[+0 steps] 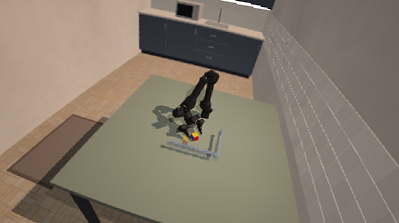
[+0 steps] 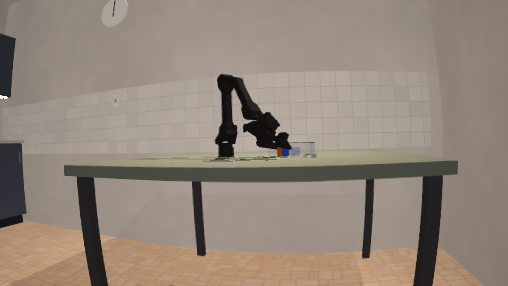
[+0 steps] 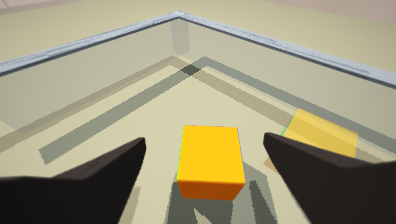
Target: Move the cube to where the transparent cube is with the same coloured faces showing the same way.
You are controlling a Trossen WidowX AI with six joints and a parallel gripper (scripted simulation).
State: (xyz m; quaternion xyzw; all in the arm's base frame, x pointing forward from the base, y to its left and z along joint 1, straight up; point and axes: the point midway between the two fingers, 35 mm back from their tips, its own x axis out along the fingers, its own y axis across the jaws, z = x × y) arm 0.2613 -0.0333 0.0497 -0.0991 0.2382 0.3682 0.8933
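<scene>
My gripper is now 7 cm short of the transparent cube, 4 cm to the left of it and 3 cm above it. From my hand the other things lie so: fence 15 cm ahead, 3 cm to the left, 1 cm below.
</scene>
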